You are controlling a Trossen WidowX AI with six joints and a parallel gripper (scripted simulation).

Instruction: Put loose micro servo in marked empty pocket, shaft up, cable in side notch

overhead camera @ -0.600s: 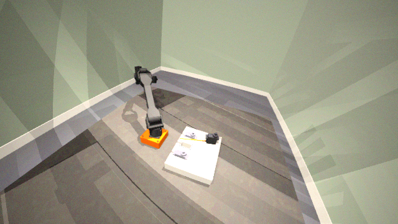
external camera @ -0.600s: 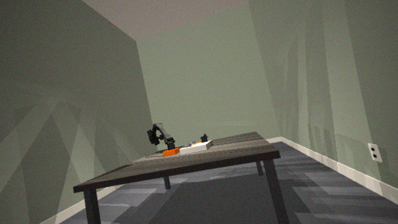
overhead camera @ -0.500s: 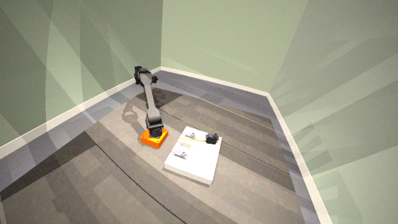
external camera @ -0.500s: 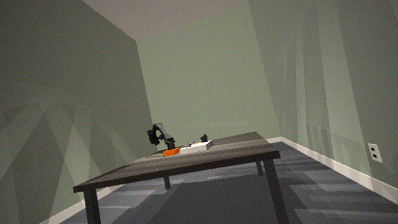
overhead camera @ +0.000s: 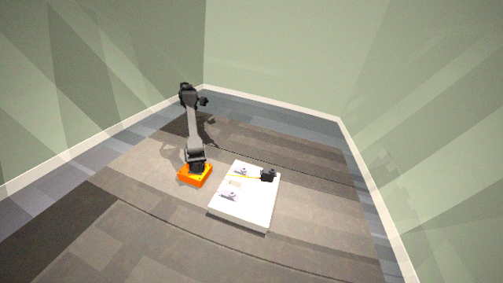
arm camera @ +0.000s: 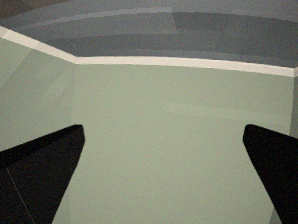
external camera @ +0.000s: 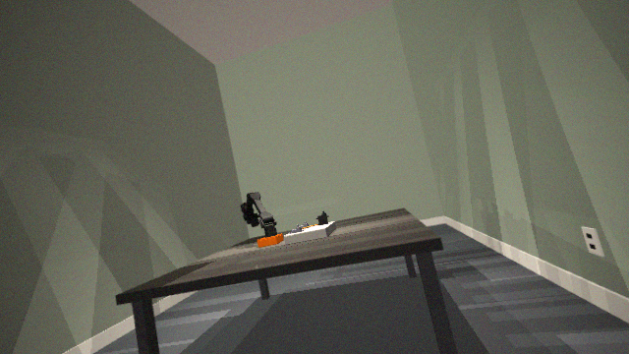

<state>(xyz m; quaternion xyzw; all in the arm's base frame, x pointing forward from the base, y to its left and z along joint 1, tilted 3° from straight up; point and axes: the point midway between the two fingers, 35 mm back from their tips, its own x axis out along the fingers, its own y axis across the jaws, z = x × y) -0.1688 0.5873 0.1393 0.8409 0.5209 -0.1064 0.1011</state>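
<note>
Now: the deck 45 cm ahead of my gripper tip, 69 cm to the right of it and 11 cm below it.
</note>
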